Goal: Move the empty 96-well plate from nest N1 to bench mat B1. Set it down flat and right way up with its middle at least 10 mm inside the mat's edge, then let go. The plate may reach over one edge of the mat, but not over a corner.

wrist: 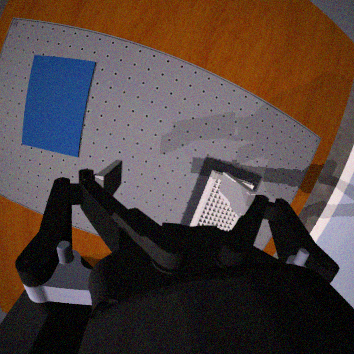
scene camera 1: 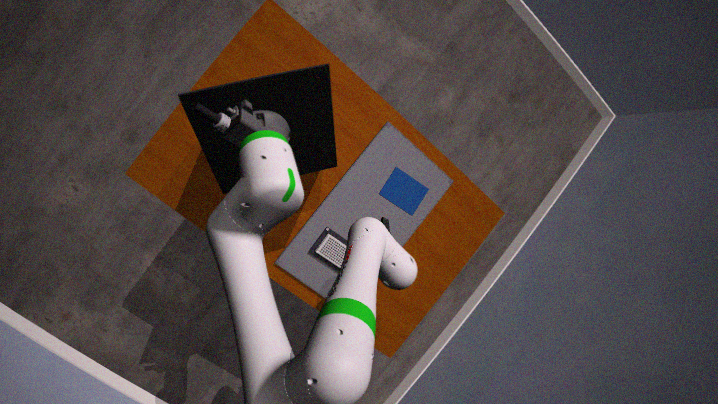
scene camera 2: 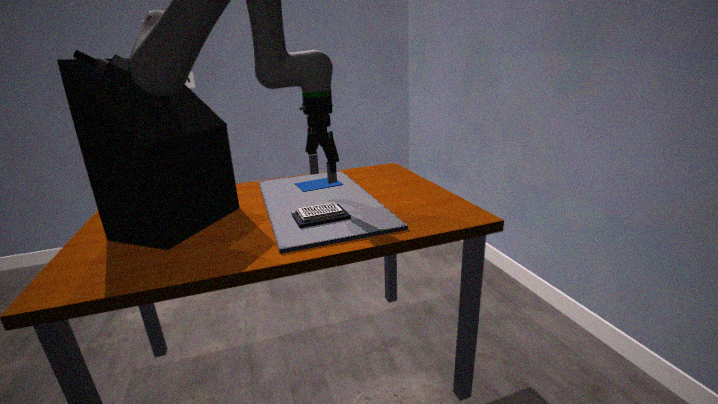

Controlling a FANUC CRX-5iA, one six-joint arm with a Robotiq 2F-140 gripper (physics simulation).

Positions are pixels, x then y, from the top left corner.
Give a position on a dark nest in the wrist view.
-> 201,180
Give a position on a white 96-well plate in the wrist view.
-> At 212,209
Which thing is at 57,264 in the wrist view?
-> My gripper.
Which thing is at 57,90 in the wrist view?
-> A blue bench mat.
